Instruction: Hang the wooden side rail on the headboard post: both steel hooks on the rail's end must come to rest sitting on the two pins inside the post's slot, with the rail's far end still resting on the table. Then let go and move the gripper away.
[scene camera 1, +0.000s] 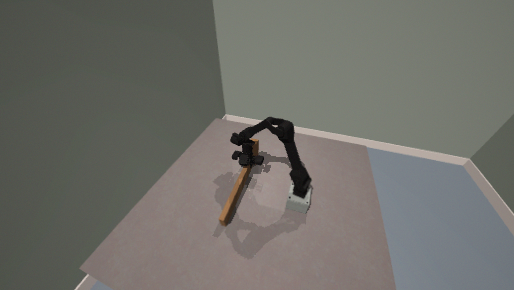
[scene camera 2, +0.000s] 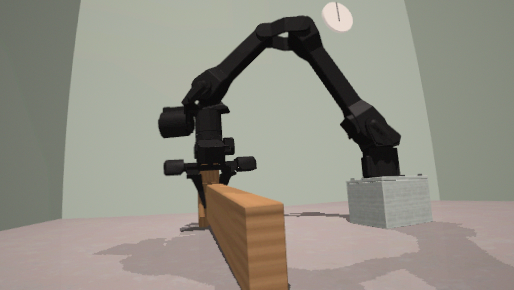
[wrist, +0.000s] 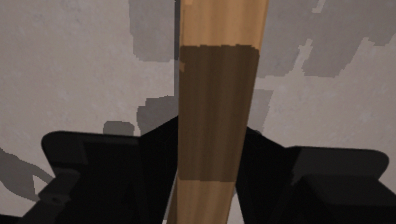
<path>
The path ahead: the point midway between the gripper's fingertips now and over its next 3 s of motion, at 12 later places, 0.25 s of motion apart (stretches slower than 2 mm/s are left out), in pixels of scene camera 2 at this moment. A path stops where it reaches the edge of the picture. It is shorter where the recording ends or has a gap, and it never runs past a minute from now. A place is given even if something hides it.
My gripper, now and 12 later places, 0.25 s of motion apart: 212, 207; 212, 207; 212, 207; 212, 207; 212, 208; 211, 209; 211, 210; 211, 211; 211, 212; 210, 212; 211, 211; 211, 203; 209, 193
</path>
